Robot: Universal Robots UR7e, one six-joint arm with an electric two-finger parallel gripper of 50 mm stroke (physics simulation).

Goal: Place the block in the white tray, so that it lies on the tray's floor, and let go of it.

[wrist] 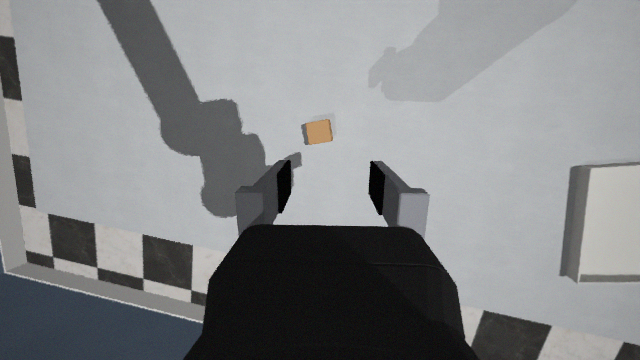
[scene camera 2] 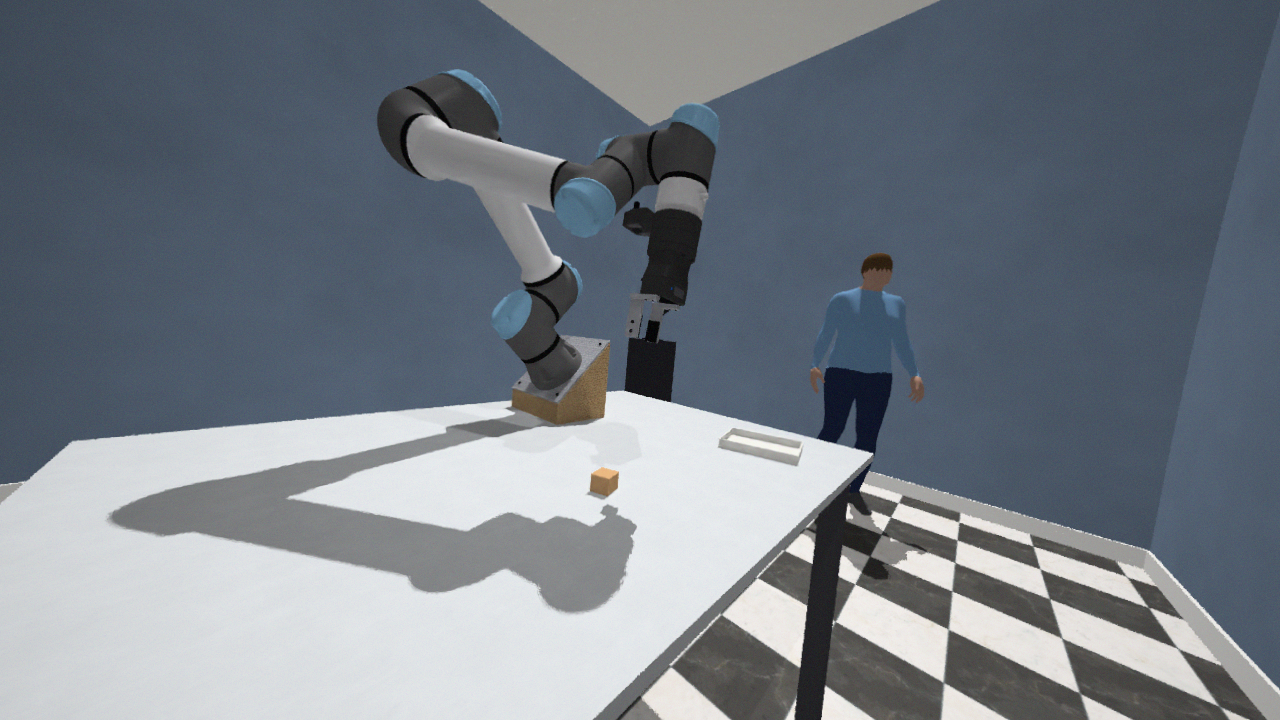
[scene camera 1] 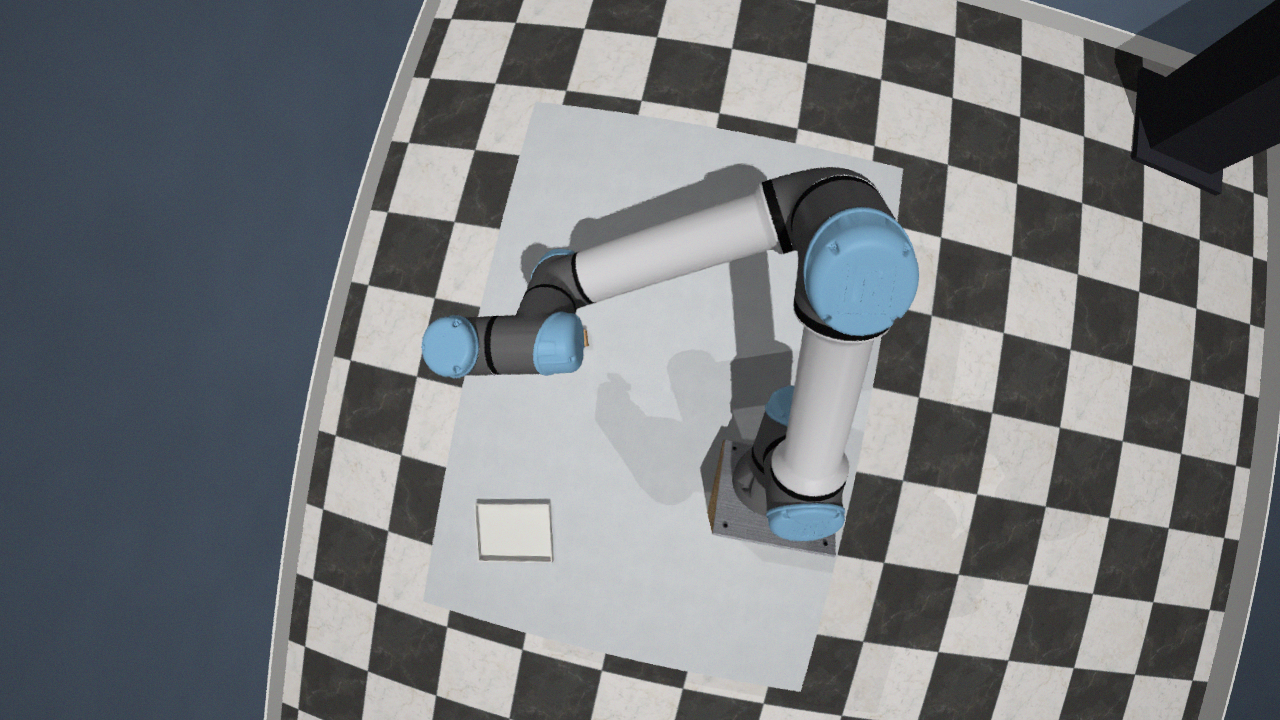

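Seen in the pictures: gripper, fingertip midpoint: (wrist: 330,177) (scene camera 2: 641,339); arm's base at its link origin: (scene camera 2: 558,369).
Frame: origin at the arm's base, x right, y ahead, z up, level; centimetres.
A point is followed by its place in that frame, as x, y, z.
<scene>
An orange block (scene camera 2: 604,481) @[18.3, 47.5, -10.3] (wrist: 319,132) @[16.9, 45.9, -9.7] lies on the table; in scene camera 1 a sliver of the block (scene camera 1: 586,336) @[17.9, 44.6, -10.7] shows beside the blue wrist joint, the rest is hidden under the arm. The white tray (scene camera 1: 513,560) @[-34.0, 46.0, -11.1] (scene camera 2: 760,454) @[-22.1, 50.8, -12.0] (wrist: 571,225) @[-21.9, 50.1, -12.3] stands on the table with no block in it; it is cut off at the right edge of the wrist view. My gripper (scene camera 2: 642,331) @[12.7, 47.0, 11.4] (wrist: 330,177) @[12.7, 47.0, 11.4] is open and empty, high above the table. In the wrist view the block appears just beyond the fingertips, roughly centred between them. In scene camera 1 the fingers are hidden under the arm.
The white table (scene camera 1: 626,582) @[-30.8, 20.9, -12.4] (scene camera 2: 358,644) @[48.2, 57.0, -12.5] carries the robot's base block (scene camera 1: 729,519) @[-7.5, 6.5, 6.8] (scene camera 2: 581,398) @[-1.9, 9.7, -6.3], far from the orange block. A person (scene camera 2: 863,331) stands behind the table near the tray's end. A black pedestal (scene camera 2: 650,368) stands behind the table. Arm shadows fall around the block.
</scene>
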